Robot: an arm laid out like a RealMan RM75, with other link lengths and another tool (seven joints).
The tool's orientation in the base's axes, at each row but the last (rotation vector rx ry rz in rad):
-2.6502 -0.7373 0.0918
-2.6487 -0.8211 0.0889
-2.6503 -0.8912 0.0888
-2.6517 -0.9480 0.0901
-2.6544 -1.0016 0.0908
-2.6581 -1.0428 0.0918
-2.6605 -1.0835 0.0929
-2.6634 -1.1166 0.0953
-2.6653 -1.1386 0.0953
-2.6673 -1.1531 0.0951
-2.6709 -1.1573 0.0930
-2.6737 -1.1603 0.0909
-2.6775 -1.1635 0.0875
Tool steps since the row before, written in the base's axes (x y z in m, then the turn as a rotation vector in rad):
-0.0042 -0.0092 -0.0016 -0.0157 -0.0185 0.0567
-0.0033 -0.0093 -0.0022 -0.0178 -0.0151 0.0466
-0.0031 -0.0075 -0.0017 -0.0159 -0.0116 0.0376
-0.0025 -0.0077 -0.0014 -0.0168 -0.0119 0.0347
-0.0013 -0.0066 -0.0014 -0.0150 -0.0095 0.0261
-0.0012 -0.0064 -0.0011 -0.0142 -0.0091 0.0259
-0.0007 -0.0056 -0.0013 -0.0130 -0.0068 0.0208
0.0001 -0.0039 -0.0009 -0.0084 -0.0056 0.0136
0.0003 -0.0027 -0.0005 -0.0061 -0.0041 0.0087
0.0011 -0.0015 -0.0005 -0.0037 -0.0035 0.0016
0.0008 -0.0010 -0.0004 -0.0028 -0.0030 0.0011
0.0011 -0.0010 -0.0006 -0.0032 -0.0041 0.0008
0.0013 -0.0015 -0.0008 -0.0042 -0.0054 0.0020
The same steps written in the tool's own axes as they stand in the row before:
-0.0084 0.0058 -0.0010 -0.0207 -0.0147 -0.0562
-0.0080 0.0061 -0.0004 -0.0210 -0.0148 -0.0454
-0.0070 0.0044 -0.0001 -0.0178 -0.0133 -0.0362
-0.0068 0.0045 -0.0004 -0.0188 -0.0127 -0.0334
-0.0054 0.0043 -0.0002 -0.0163 -0.0106 -0.0248
-0.0053 0.0040 -0.0003 -0.0155 -0.0103 -0.0247
-0.0044 0.0037 0.0001 -0.0132 -0.0097 -0.0195
-0.0027 0.0029 0.0001 -0.0094 -0.0055 -0.0130
-0.0018 0.0021 -0.0001 -0.0069 -0.0037 -0.0083
-0.0003 0.0019 0.0000 -0.0050 -0.0007 -0.0016
-0.0002 0.0013 0.0001 -0.0041 -0.0003 -0.0012
0.0000 0.0016 0.0002 -0.0051 0.0002 -0.0011
-0.0002 0.0021 0.0003 -0.0067 0.0001 -0.0023

